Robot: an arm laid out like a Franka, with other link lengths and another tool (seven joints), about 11 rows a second.
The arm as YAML. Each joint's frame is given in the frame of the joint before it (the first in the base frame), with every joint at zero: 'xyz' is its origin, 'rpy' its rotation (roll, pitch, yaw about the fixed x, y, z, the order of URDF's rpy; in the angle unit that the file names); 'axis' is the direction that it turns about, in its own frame. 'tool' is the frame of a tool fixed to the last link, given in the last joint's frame.
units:
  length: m
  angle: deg
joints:
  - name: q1
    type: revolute
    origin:
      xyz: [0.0, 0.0, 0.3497]
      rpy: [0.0, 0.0, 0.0]
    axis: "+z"
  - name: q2
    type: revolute
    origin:
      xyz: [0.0, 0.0, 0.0]
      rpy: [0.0, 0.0, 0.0]
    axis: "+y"
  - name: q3
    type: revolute
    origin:
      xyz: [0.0, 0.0, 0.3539]
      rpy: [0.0, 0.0, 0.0]
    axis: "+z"
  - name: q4
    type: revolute
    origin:
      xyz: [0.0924, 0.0, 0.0]
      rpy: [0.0, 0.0, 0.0]
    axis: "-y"
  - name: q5
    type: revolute
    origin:
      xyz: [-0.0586, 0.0, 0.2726]
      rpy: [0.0, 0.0, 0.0]
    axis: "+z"
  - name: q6
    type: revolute
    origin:
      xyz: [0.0, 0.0, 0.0]
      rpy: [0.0, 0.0, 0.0]
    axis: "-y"
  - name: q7
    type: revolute
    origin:
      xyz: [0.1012, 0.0, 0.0]
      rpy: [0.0, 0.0, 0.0]
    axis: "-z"
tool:
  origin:
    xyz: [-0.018, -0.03, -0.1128]
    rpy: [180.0, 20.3, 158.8]
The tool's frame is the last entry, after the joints.
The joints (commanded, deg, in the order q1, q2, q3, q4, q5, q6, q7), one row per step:
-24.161, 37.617, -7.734, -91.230, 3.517, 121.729, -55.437
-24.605, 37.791, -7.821, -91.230, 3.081, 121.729, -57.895
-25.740, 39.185, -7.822, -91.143, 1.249, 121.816, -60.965
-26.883, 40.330, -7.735, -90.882, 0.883, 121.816, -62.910
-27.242, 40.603, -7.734, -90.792, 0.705, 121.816, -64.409
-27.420, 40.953, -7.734, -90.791, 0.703, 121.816, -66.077
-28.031, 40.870, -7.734, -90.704, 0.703, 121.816, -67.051
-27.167, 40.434, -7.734, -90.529, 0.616, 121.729, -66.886
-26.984, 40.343, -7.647, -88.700, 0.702, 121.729, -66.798
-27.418, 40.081, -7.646, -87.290, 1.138, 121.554, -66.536
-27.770, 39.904, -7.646, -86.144, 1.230, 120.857, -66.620
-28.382, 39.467, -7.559, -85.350, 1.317, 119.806, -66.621
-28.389, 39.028, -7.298, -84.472, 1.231, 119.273, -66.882
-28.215, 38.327, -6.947, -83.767, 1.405, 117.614, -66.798
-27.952, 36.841, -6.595, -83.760, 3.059, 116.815, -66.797
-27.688, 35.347, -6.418, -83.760, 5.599, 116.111, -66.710
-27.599, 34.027, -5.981, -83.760, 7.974, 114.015, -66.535
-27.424, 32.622, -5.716, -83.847, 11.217, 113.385, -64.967
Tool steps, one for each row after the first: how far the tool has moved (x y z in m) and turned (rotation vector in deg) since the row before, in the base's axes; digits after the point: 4 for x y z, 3 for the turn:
-0.0018, -0.0052, -0.0018, 0.038, 0.293, 2.198
-0.0055, -0.0118, -0.0142, -0.227, 1.858, 3.074
-0.0055, -0.0102, -0.0113, 0.515, 0.906, 1.101
-0.0013, -0.0035, -0.0026, 0.231, 0.212, 1.241
-0.0005, -0.0015, -0.0041, 0.459, 0.267, 1.464
-0.0031, -0.0057, 0.0013, 0.090, -0.173, 0.354
0.0066, 0.0073, 0.0058, -0.331, -0.415, 0.767
0.0091, -0.0013, 0.0121, -0.943, -1.675, 0.266
0.0023, -0.0063, 0.0113, -0.548, -1.472, -0.852
0.0008, -0.0046, 0.0079, -0.252, -0.578, -0.273
-0.0027, -0.0053, 0.0079, 0.055, -0.249, -0.597
0.0037, 0.0008, 0.0094, -0.282, -0.707, 0.541
0.0025, 0.0050, 0.0090, 0.519, -0.030, 0.229
0.0023, 0.0074, 0.0145, 1.086, -1.592, -0.343
0.0015, 0.0071, 0.0145, 1.600, -2.067, -0.936
-0.0007, 0.0093, 0.0096, 2.555, -0.767, -0.760
0.0004, 0.0083, 0.0128, 2.311, -2.183, -2.578

